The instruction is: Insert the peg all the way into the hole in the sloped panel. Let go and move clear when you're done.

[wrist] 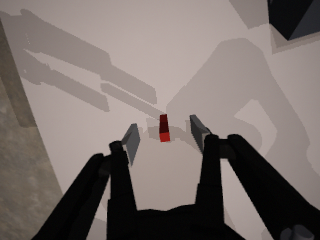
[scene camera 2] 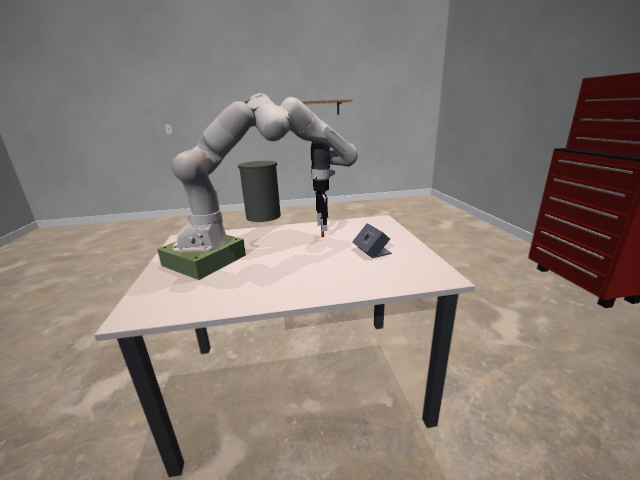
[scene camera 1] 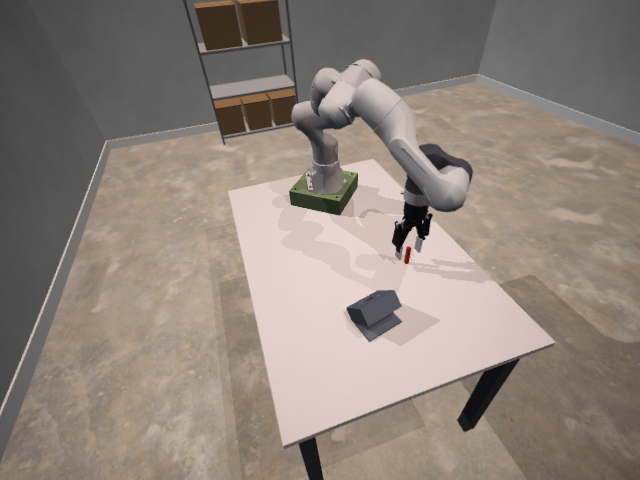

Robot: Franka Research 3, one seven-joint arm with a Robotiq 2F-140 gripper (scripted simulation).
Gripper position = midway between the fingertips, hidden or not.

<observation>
In view: the gripper (scene camera 1: 407, 253).
The gripper is seen too in the wrist view (wrist: 164, 127).
</observation>
